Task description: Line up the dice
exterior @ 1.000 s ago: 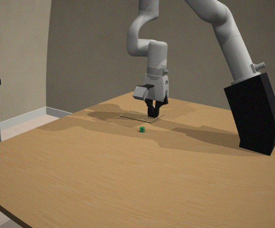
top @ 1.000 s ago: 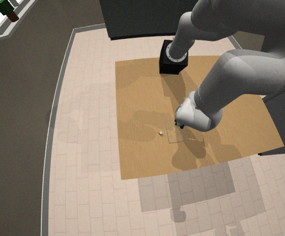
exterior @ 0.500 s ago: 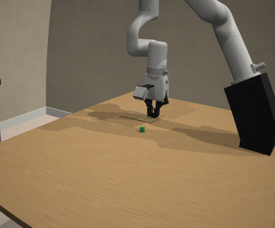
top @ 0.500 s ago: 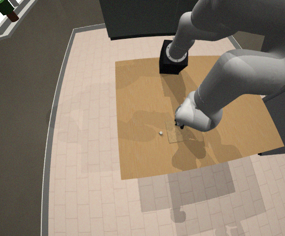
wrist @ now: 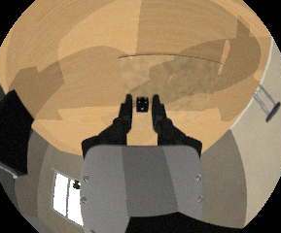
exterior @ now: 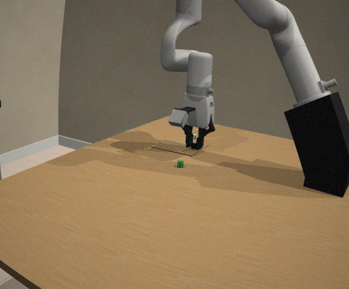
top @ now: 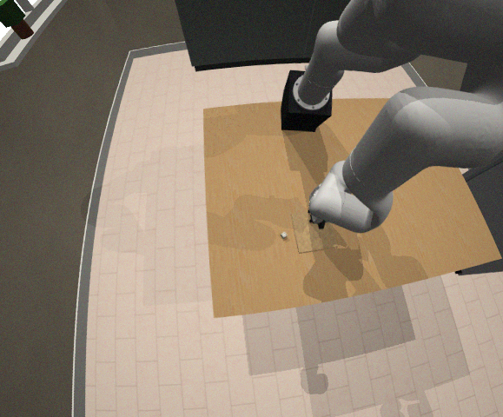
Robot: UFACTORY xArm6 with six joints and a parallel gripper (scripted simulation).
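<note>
Right now the black die is 10 mm below my hand. Round my hand: white die (110 mm to the right, 60 mm ahead, 20 mm below); then thin tan mat (50 mm ahead, 20 mm below); then green die (160 mm to the left, 40 mm behind, 20 mm below).
</note>
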